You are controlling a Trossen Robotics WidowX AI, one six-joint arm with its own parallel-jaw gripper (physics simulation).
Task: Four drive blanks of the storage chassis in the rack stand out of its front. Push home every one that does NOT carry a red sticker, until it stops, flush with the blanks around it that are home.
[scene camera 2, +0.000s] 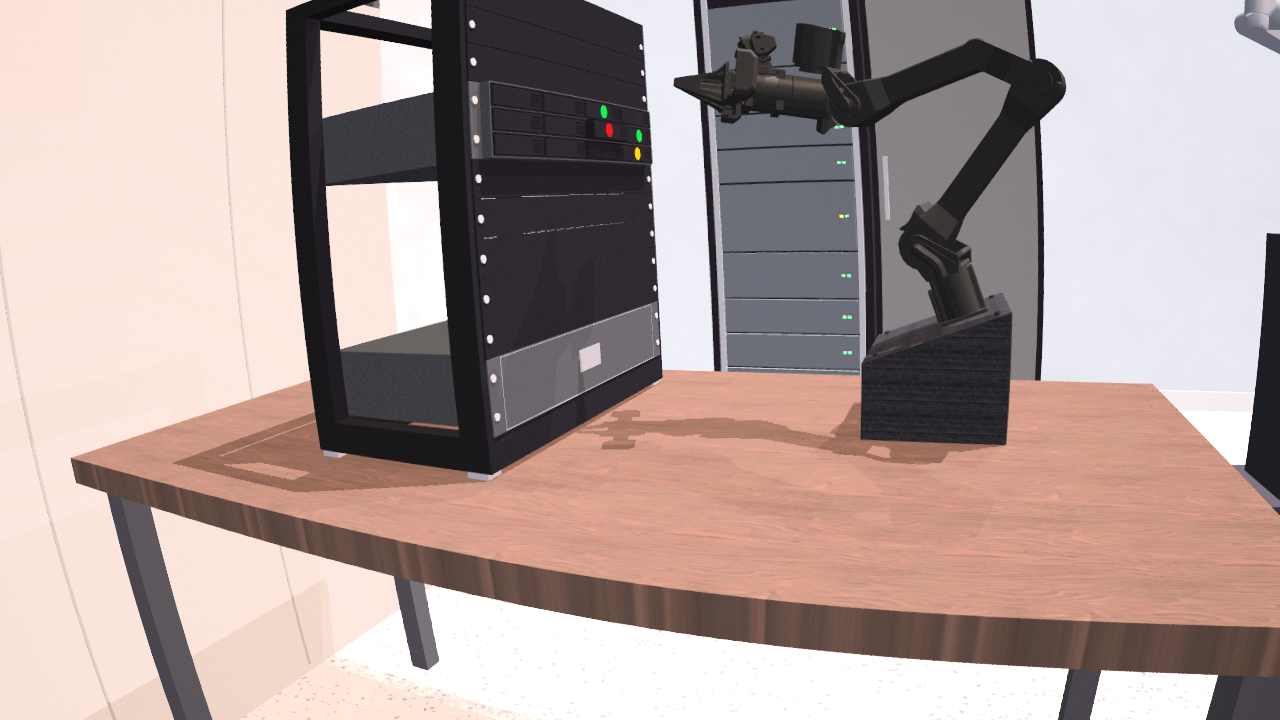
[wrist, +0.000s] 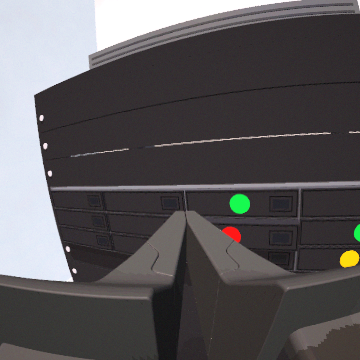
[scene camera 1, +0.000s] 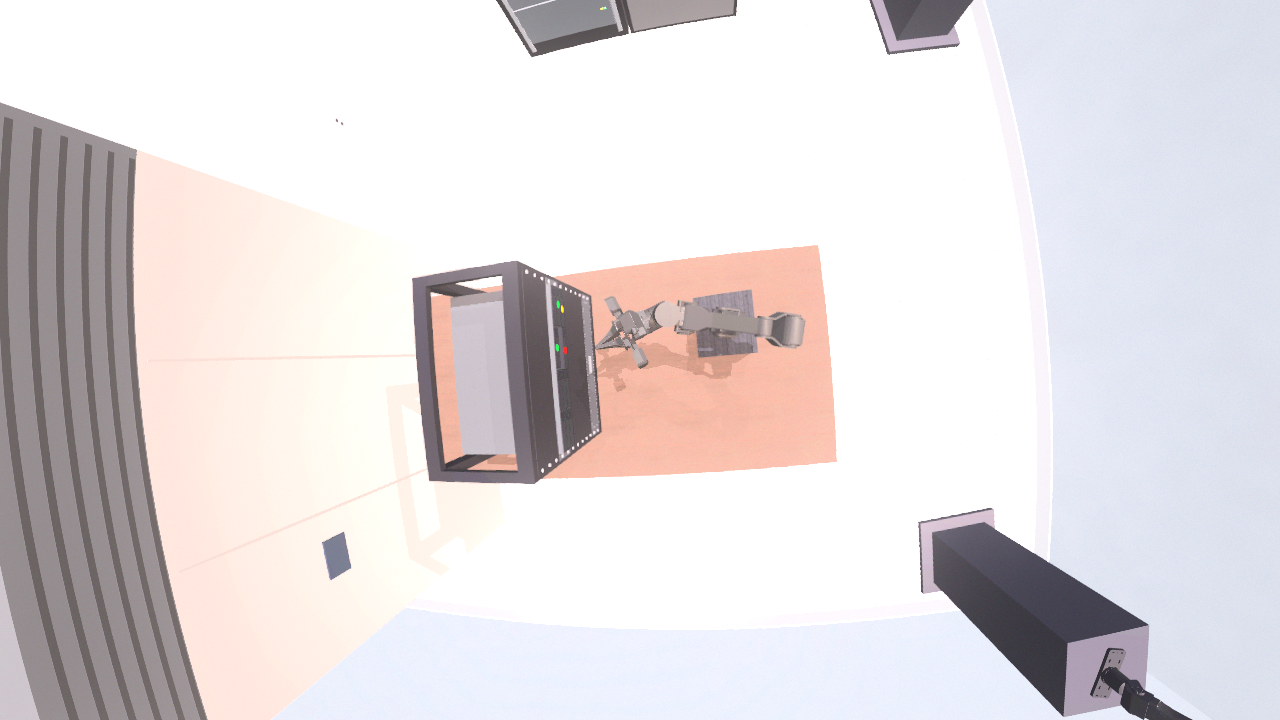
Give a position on a red-stickered drive blank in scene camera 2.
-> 596,129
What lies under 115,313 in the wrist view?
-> My gripper.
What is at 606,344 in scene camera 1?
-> My gripper.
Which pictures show my gripper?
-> Scene camera 2, the wrist view and scene camera 1: all of them.
